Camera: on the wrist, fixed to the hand. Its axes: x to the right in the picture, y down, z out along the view.
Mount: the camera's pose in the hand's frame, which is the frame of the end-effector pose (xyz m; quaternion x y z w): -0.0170 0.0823 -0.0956 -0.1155 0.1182 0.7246 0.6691
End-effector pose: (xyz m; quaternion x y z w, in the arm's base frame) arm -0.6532 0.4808 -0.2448 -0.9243 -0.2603 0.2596 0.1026
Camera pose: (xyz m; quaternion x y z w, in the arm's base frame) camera -0.5794 0.3971 -0.1836 0.8496 -0.4777 -0.1087 0.1954
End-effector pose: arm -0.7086 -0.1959 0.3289 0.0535 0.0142 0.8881 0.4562
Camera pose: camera -0.7757 -0.2555 0.2386 0.1116 0.0779 -0.9328 0.3338
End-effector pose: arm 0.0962 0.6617 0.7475 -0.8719 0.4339 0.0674 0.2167
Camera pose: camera 0.0143 0.5888 0.8122 0.3020 -0.9399 -0.1492 0.0558
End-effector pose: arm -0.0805 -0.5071 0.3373 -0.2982 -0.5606 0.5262 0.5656
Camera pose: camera -0.0082 -0.4767 0.2370 -0.7332 -0.1529 0.6619 0.0290
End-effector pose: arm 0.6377 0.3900 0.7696 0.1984 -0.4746 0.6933 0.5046
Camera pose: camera 0.5911 0.4601 0.6741 0.3514 0.4818 -0.7982 0.0857
